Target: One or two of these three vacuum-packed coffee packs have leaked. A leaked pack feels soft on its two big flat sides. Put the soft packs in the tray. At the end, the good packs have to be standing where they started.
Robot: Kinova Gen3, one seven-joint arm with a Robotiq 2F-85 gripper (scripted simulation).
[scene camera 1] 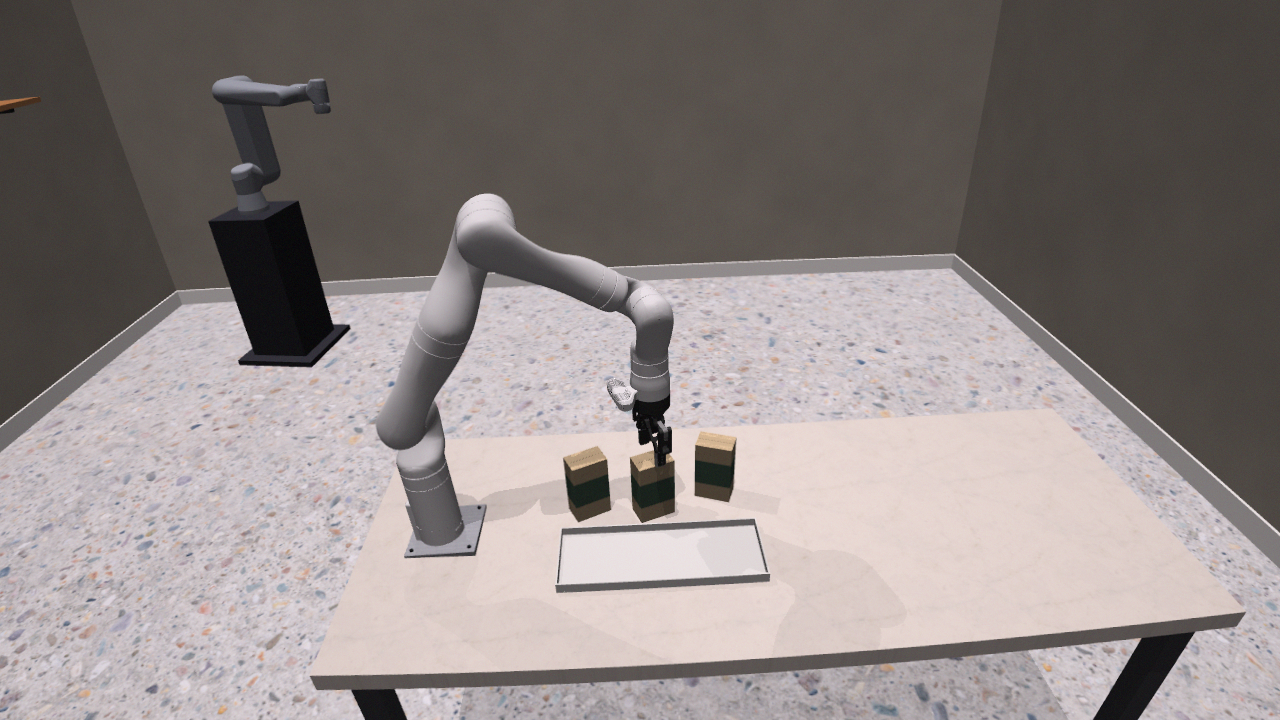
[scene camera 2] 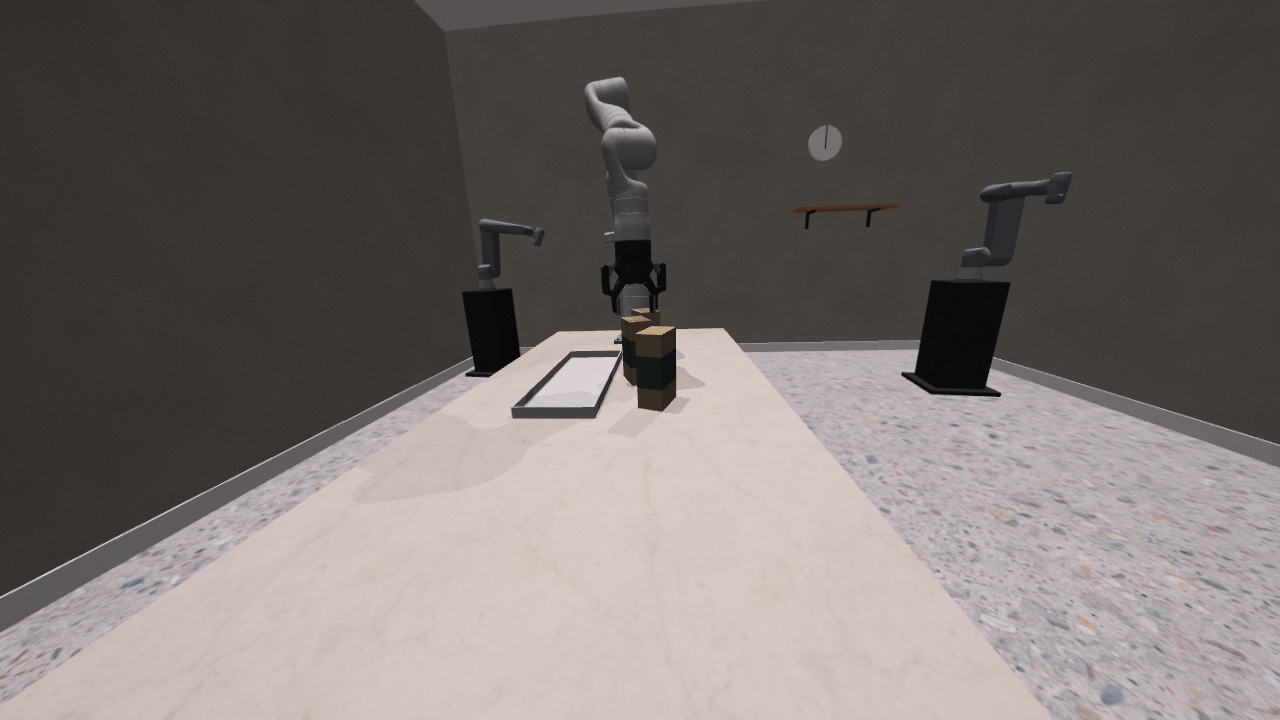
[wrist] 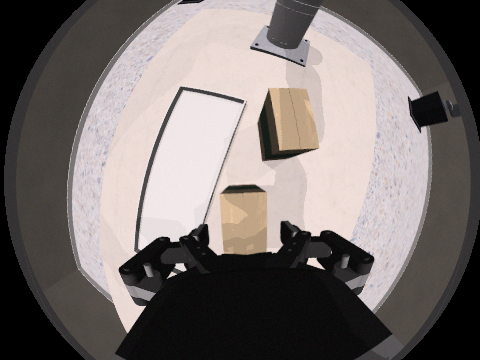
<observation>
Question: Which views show the gripper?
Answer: Scene camera 1, scene camera 2 and the wrist view: all of them.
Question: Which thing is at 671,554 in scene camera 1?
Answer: A grey-rimmed white tray.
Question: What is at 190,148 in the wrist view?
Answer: A grey-rimmed white tray.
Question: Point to a grey-rimmed white tray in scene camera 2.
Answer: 575,387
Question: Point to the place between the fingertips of the gripper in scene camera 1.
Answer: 652,454
</observation>
